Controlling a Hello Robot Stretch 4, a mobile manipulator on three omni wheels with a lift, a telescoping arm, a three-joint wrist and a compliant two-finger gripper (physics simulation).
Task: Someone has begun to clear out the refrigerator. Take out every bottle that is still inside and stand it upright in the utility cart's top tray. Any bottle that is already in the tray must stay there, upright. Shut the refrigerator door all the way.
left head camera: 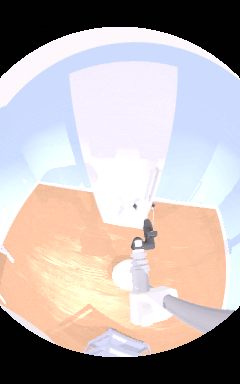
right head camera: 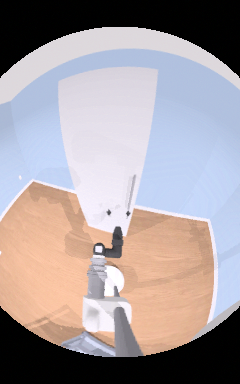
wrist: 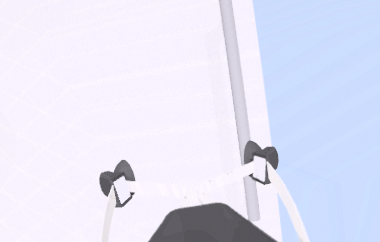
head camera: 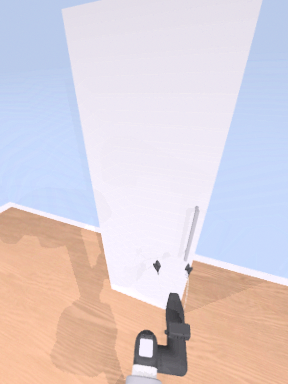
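The white refrigerator (head camera: 150, 125) (left head camera: 125, 110) (right head camera: 107, 115) (wrist: 125, 100) stands ahead, its door front facing me; no gap at the door shows. Its grey vertical handle (head camera: 192, 233) (left head camera: 154, 183) (right head camera: 131, 192) (wrist: 234, 75) is near the right edge. My gripper (head camera: 173, 268) (left head camera: 144, 206) (right head camera: 118, 213) (wrist: 189, 164) is open and empty in front of the door's lower part. In the wrist view the right fingertip overlaps the handle's lower part; contact cannot be told. Part of the utility cart (left head camera: 117, 342) (right head camera: 85, 345) shows at the bottom edge. Bottles do not show.
The blue wall (head camera: 250, 165) with white skirting stands behind the refrigerator. Wooden floor (head camera: 40, 280) (left head camera: 185, 260) (right head camera: 170, 270) lies around its base and below my arm. The cart is close beside my base. White bars show at the left edge of the left head view.
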